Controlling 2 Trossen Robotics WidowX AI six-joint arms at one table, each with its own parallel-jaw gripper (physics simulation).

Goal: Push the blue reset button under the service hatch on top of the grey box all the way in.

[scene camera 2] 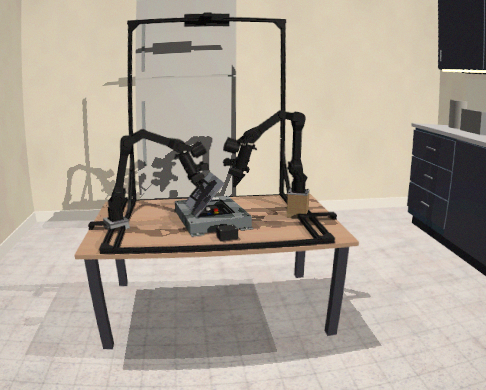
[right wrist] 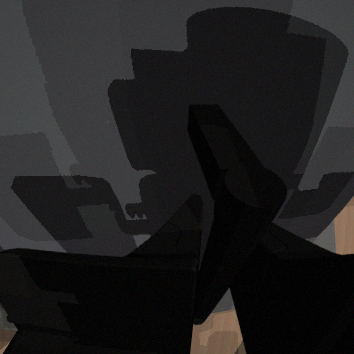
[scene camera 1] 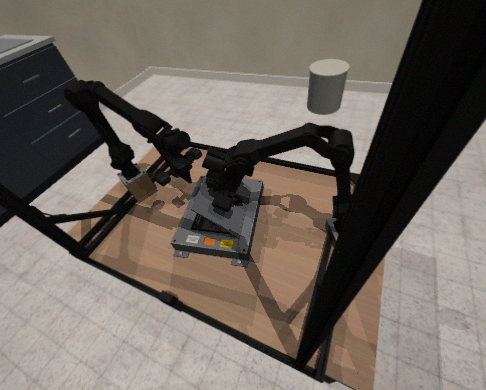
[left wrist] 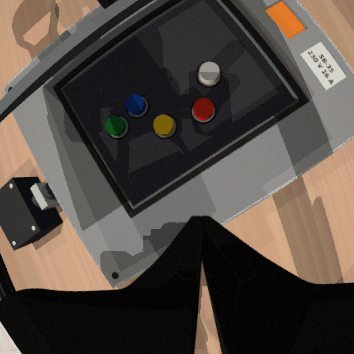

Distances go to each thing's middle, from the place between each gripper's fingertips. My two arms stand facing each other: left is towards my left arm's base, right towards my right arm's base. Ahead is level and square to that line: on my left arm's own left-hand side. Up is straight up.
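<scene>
My right hand is at the moment 1 cm beyond the service hatch point(scene camera 1: 231, 221), and 2 cm higher than it.
The same service hatch is 150 mm to the right of my left hand and 20 mm behind it, and it is 40 mm lower than that hand.
</scene>
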